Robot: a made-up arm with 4 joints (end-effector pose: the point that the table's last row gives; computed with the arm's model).
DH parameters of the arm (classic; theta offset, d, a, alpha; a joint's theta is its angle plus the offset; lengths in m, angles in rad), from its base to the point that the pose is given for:
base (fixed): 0 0.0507 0 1.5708
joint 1: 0 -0.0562 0.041 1.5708
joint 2: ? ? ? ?
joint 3: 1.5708 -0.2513 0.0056 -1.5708
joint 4: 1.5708 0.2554 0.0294 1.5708
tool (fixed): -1.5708 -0.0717 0 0
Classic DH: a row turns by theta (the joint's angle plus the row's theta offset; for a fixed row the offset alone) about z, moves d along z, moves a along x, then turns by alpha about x.
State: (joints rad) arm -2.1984 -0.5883 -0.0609 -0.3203
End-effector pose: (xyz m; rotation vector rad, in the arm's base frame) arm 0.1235 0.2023 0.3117 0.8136 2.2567 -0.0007
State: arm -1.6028 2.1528 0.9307 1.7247
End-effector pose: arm -0.2352 0.0208 -0.1702 2.3007 -0.7835 0.1366
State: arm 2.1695 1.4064 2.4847 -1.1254
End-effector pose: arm -0.0882 -0.1570 0.4863 0.9285 2.0600 0.6211
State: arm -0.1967 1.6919 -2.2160 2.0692
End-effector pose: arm 0.2173 -0.1971 0.1908 0.2724 1.4877 0.7429
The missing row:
joint 2: 0 0.0157 0.0691 -1.5708
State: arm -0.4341 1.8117 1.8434 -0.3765
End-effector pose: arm 0.1612 -0.1975 -0.2976 -1.4261 -1.0551 -0.5781
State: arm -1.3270 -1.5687 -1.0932 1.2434
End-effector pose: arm 0.1480 -0.0319 0.2442 -0.2137 0.3532 2.6015
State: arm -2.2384 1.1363 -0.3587 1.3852
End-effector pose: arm -0.0511 0.3005 -0.0783 1.4138 -2.4418 -0.8089
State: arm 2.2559 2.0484 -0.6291 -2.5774
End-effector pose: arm -0.3562 0.0137 0.1692 -1.2823 0.4655 -0.7362
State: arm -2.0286 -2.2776 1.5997 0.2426
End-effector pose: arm -0.1288 -0.0022 0.3979 1.9851 0.2764 -0.4965
